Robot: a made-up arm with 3 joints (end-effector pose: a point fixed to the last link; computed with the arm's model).
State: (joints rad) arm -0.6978 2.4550 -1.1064
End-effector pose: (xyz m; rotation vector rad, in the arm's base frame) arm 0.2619 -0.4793 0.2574 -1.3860 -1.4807 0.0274
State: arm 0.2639 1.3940 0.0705
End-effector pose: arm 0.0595 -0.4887 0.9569 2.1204 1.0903 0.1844
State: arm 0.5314 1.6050 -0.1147
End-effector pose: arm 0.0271 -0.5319 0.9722 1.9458 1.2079 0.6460
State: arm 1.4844 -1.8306 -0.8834
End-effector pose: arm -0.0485 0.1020 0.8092 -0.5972 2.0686 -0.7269
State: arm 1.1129 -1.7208 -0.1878
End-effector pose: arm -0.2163 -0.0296 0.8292 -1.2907 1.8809 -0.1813
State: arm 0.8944 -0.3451 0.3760
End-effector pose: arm -0.2631 -0.3630 0.8737 2.9097 -1.0279 0.0238
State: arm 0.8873 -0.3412 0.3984
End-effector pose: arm -0.2571 -0.3661 0.8818 2.9071 -1.0120 -0.0177
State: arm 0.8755 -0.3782 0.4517
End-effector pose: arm -0.2452 -0.3702 0.8971 2.9182 -1.0269 -0.1290
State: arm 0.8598 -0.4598 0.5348
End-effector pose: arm -0.2268 -0.3779 0.9164 -2.9327 1.0690 0.3104
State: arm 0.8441 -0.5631 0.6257
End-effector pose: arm -0.2067 -0.3905 0.9321 -2.8278 1.0762 0.4946
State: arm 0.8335 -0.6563 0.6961
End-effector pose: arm -0.1924 -0.4032 0.9394 -2.7245 1.0770 0.6267
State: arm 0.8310 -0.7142 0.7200
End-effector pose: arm -0.1899 -0.4078 0.9388 -2.6592 1.0851 0.6713
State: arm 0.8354 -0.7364 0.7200
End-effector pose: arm -0.1927 -0.4074 0.9365 -2.6349 1.0924 0.6684
